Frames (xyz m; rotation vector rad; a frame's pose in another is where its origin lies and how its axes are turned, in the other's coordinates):
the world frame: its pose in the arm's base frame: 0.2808 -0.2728 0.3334 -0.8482 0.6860 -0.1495
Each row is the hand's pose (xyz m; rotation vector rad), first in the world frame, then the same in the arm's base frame.
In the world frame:
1: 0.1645 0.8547 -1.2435 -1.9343 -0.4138 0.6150
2: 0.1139 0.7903 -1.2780 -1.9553 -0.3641 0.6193
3: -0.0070 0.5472 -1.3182 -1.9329 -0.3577 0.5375
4: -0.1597 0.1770 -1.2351 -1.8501 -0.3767 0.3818
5: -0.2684 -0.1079 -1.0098 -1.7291 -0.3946 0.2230
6: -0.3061 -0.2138 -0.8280 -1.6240 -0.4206 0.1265
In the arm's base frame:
1: -0.4744 -0.5641 -0.9506 -2.3081 0.5065 1.4443
2: -0.5257 -0.6096 -0.8942 -2.3314 0.5592 1.4417
3: -0.6099 -0.7506 -0.6743 -2.3576 0.5390 1.3454
4: -0.6253 -0.8850 -0.2883 -2.3640 0.4694 1.1534
5: -0.5314 -0.8884 0.0790 -2.3322 0.4003 0.9415
6: -0.4343 -0.8279 0.2596 -2.2792 0.3435 0.8059

